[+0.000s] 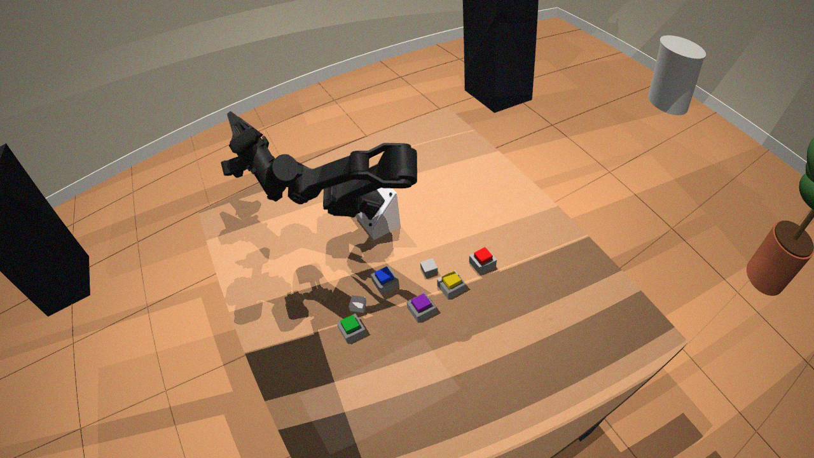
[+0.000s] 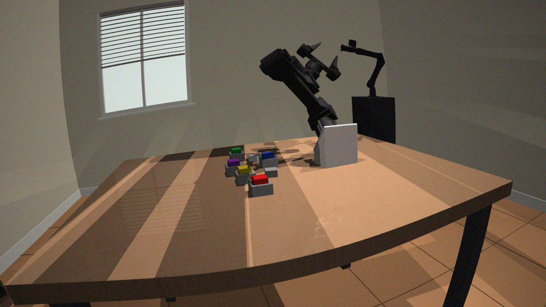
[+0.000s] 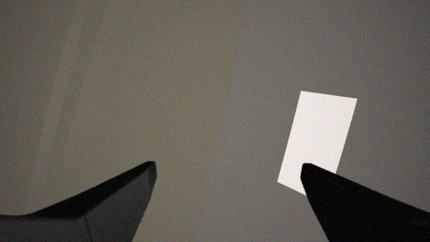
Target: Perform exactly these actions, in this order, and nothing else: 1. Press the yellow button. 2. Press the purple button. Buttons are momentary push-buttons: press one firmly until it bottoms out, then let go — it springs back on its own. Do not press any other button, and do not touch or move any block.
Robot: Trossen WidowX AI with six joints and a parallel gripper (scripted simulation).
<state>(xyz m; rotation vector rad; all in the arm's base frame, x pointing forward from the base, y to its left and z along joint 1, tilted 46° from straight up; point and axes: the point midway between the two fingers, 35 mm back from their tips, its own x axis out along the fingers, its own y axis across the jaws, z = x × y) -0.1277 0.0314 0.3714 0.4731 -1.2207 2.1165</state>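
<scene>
Now: the yellow button 420 mm ahead of my gripper tip, 310 mm to the left of it and 360 mm below it. The rest, counted from my gripper tip: purple button (430 mm ahead, 220 mm to the left, 360 mm below); blue button (320 mm ahead, 180 mm to the left, 360 mm below); green button (400 mm ahead, 60 mm to the left, 360 mm below).
</scene>
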